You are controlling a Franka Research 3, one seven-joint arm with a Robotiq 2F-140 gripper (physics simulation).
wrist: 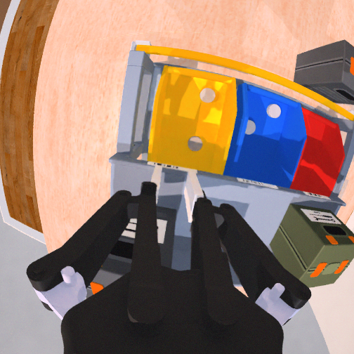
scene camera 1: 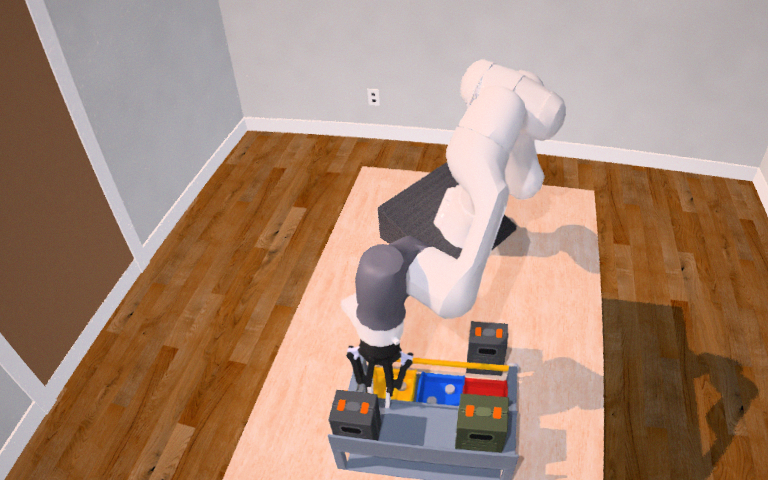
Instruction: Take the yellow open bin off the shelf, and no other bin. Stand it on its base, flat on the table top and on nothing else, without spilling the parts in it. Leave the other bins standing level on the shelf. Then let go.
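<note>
The yellow open bin sits at the left end of the shelf, with round grey parts inside. The blue bin is right beside it, and the red bin is beyond the blue one. My gripper points down at the labelled side of the yellow bin. Its fingers are narrowly open with an empty gap between them. In the wrist view the tips overlap the bin's labelled edge; whether they touch it is unclear.
A dark grey case stands at the unit's front left, close to the gripper. A green case stands at the front right. Another dark case stands behind the yellow rail. The pale table top surrounds the unit.
</note>
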